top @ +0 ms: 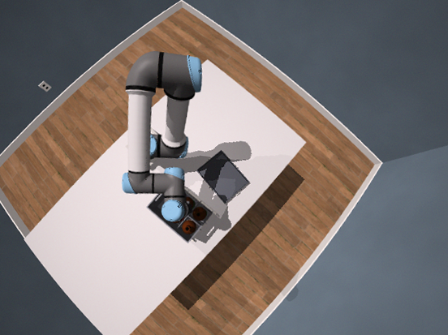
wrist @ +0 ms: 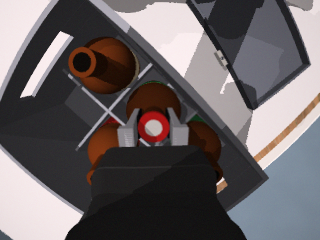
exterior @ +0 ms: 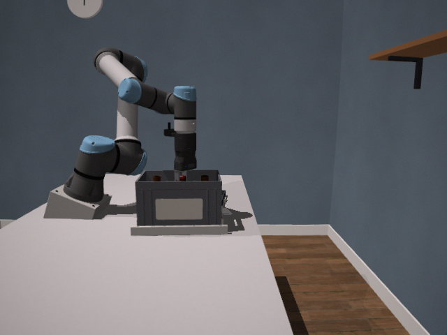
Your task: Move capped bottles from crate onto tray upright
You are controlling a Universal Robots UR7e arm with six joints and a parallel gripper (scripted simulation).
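My gripper is now 6 cm above the capped bottle. Also, from my hand: dark grey crate 6 cm below, 4 cm to the right; then flat tray 25 cm to the left, 13 cm below, 5 cm ahead.
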